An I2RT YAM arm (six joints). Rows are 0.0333 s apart.
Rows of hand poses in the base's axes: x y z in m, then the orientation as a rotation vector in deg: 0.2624 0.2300 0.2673 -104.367 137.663 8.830; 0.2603 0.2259 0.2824 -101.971 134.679 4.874; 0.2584 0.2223 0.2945 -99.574 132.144 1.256; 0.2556 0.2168 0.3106 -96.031 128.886 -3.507; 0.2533 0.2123 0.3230 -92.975 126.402 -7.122; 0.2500 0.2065 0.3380 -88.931 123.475 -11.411; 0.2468 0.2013 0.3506 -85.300 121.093 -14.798; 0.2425 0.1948 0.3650 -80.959 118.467 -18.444; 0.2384 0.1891 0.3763 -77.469 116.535 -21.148; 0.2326 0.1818 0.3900 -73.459 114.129 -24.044; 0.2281 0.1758 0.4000 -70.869 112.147 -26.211; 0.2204 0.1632 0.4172 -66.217 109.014 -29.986; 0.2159 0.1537 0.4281 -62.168 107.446 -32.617; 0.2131 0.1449 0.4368 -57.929 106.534 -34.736; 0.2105 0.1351 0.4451 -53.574 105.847 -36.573; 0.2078 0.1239 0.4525 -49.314 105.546 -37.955; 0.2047 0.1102 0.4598 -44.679 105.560 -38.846
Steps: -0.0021 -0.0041 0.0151 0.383 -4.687 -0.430; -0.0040 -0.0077 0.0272 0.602 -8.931 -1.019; -0.0068 -0.0132 0.0433 0.825 -14.623 -2.071; -0.0091 -0.0177 0.0557 0.998 -19.099 -3.108; -0.0124 -0.0235 0.0707 1.181 -24.560 -4.642; -0.0156 -0.0287 0.0833 1.375 -29.093 -6.140; -0.0199 -0.0352 0.0977 1.612 -34.178 -8.059; -0.0240 -0.0409 0.1090 1.764 -38.031 -9.710; -0.0298 -0.0482 0.1227 2.056 -42.494 -11.577; -0.0343 -0.0542 0.1327 2.152 -45.786 -12.650; -0.0420 -0.0668 0.1499 2.072 -51.313 -14.800; -0.0465 -0.0763 0.1608 1.860 -54.987 -17.178; -0.0493 -0.0851 0.1695 1.717 -58.008 -20.003; -0.0519 -0.0949 0.1778 1.642 -60.741 -23.057; -0.0546 -0.1061 0.1852 1.665 -62.917 -26.235; -0.0577 -0.1198 0.1925 1.972 -64.730 -29.868
